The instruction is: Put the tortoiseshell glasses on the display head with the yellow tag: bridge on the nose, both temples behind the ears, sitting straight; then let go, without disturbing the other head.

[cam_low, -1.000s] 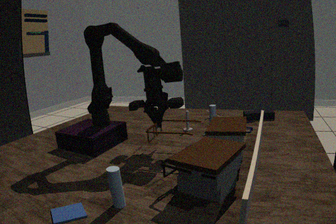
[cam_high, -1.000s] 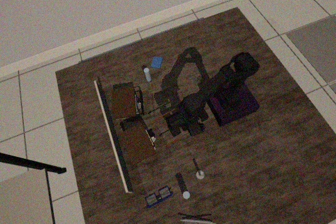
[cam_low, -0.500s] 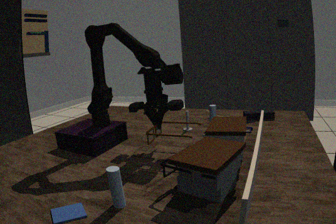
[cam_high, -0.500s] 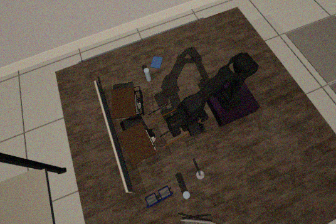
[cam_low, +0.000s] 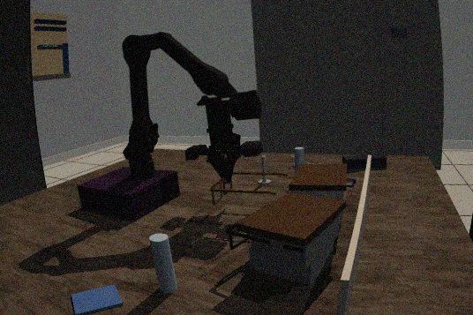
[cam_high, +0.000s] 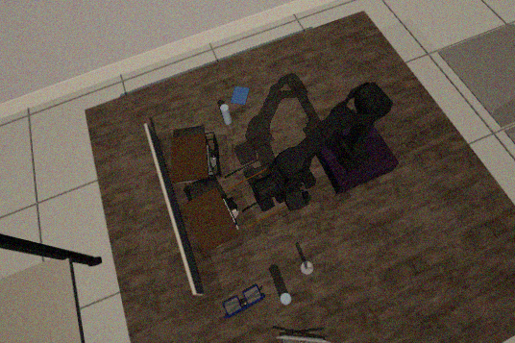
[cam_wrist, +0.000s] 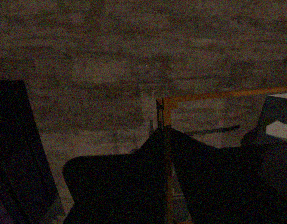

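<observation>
The display head is 210 mm ahead of my gripper tip, 40 mm to the right of it and 10 mm below it. Also, from my gripper tip: white-footed pin 50 mm ahead, 220 mm to the left, 40 mm below; flat pair of glasses 170 mm ahead, 390 mm to the left, 50 mm below; long rail 330 mm ahead, 170 mm to the right, 10 mm below.
</observation>
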